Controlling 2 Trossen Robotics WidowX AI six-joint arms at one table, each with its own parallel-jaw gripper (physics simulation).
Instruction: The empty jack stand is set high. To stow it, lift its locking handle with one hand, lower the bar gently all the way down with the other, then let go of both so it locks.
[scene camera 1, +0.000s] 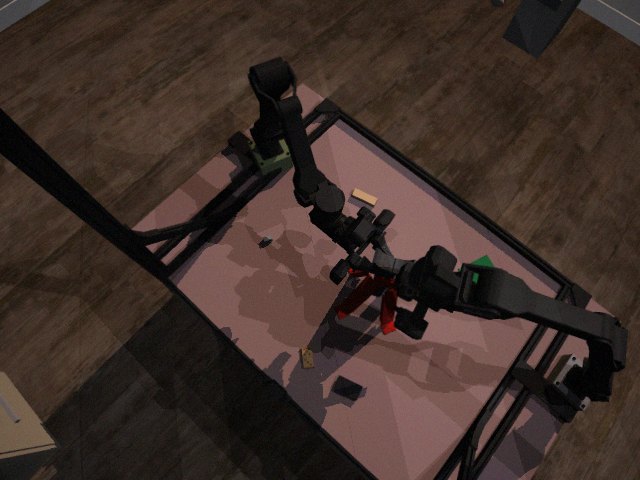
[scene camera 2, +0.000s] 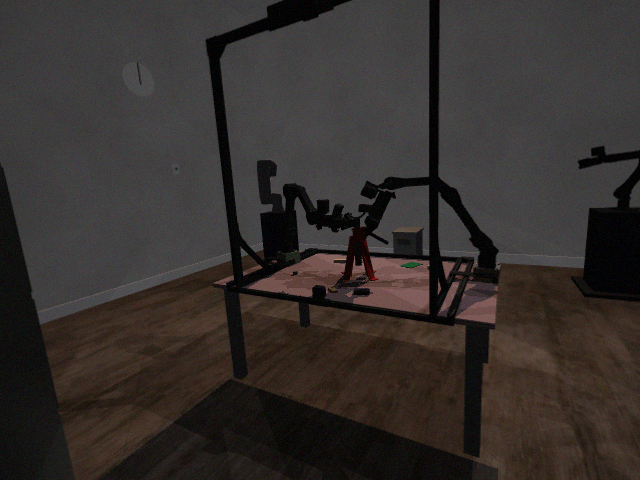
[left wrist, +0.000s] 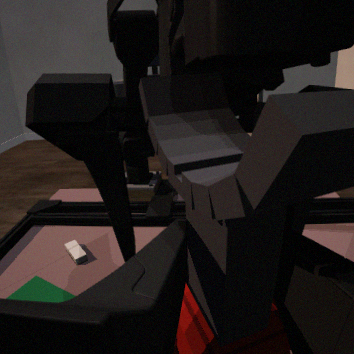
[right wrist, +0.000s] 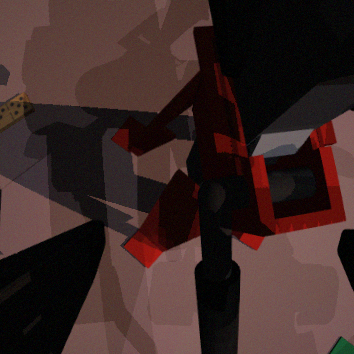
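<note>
The red jack stand (scene camera 1: 365, 291) (scene camera 2: 357, 252) (right wrist: 298, 218) (left wrist: 193, 330) stands mid-table on splayed legs. Its grey ratchet bar (left wrist: 200, 147) (right wrist: 281, 144) rises from the red collar. My left gripper (scene camera 1: 371, 259) (scene camera 2: 355, 224) (left wrist: 223, 230) reaches in from the left and is shut on the bar just below the saddle. The black locking handle (right wrist: 215, 267) (scene camera 2: 379, 238) sticks out from the stand's side. My right gripper (scene camera 1: 396, 292) (scene camera 2: 371, 221) (right wrist: 222, 237) hangs over the stand, open, with the handle between its spread fingers.
On the pink table top (scene camera 1: 423, 419) lie a tan block (scene camera 1: 364, 196), a yellow domino (scene camera 1: 307, 357) (right wrist: 14, 109), a black block (scene camera 1: 347, 387), a small grey piece (scene camera 1: 266, 241), a white block (left wrist: 76, 251) and a green patch (scene camera 1: 482, 262) (left wrist: 38, 289). Black frame rails (scene camera 1: 413, 167) edge the table.
</note>
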